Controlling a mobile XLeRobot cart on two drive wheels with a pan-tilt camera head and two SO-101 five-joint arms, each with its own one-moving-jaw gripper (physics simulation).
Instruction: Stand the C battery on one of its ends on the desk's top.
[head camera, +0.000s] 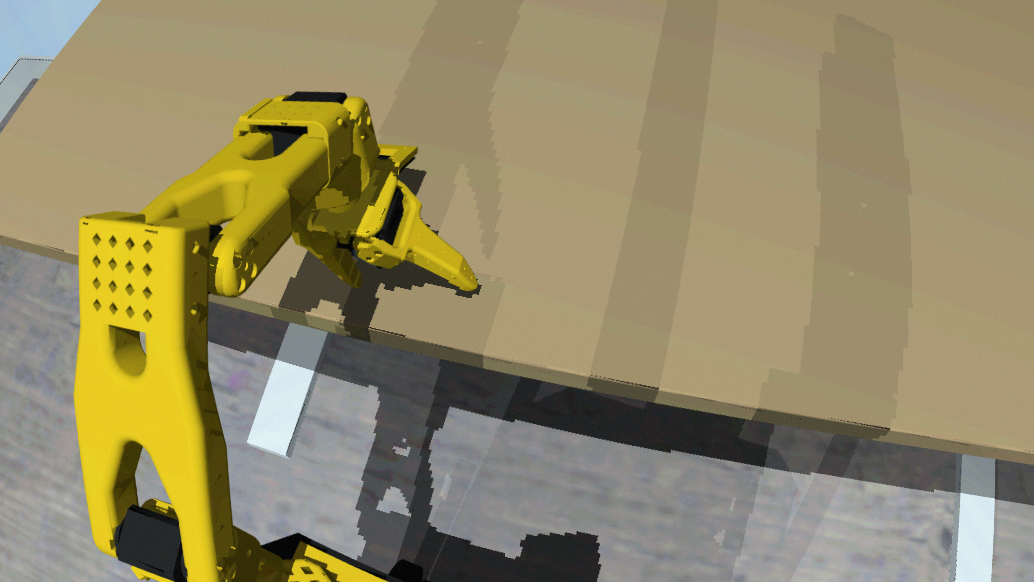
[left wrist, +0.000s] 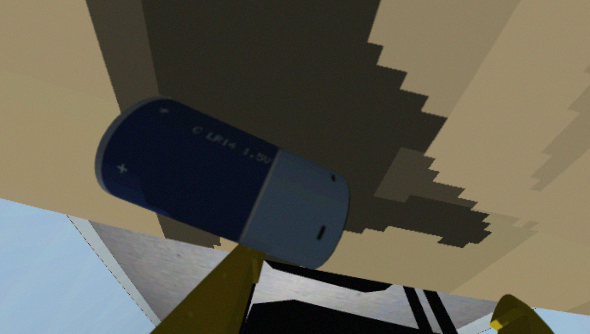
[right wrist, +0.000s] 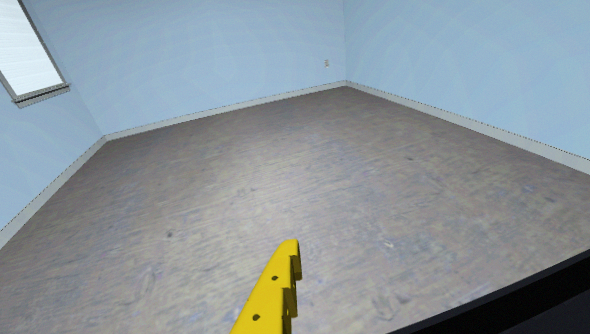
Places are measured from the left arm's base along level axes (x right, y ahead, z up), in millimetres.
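Pixels of known places: left hand, tool point: (head camera: 360, 282) (left wrist: 274, 234); right hand, tool point: (right wrist: 299, 253).
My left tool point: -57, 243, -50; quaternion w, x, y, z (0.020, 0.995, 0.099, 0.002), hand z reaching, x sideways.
Observation:
Behind a point stands the place of what it marks, as x, y, z.
The C battery (left wrist: 220, 185), dark blue with a grey-blue end, lies on its side on the desk's tan top (head camera: 759, 216) {187, 393, -55} (left wrist: 40, 125) {-151, 257, -55} in the left wrist view. Its plus end is at the left and its minus end at the right. It does not show in the head view, where the left arm covers that area. My left gripper (head camera: 413, 284) (left wrist: 378, 275) is open, low over the desk near its front edge. In the left wrist view the battery overlaps the tip of the left-hand jaw; contact is unclear. My right gripper (right wrist: 291, 247) is fully open, with one notched jaw showing against the floor.
The desk's front edge (head camera: 549, 372) {82, 231, -62} runs just below the left gripper in the head view. Pale desk legs (head camera: 282, 404) (head camera: 976, 513) stand under it. The black cart body (left wrist: 300, 320) {7, 68, -79} shows low in the left wrist view. Floor (right wrist: 250, 200) {439, -1407, -775} and blue walls (right wrist: 210, 50) {690, -3697, 83} show in the right wrist view.

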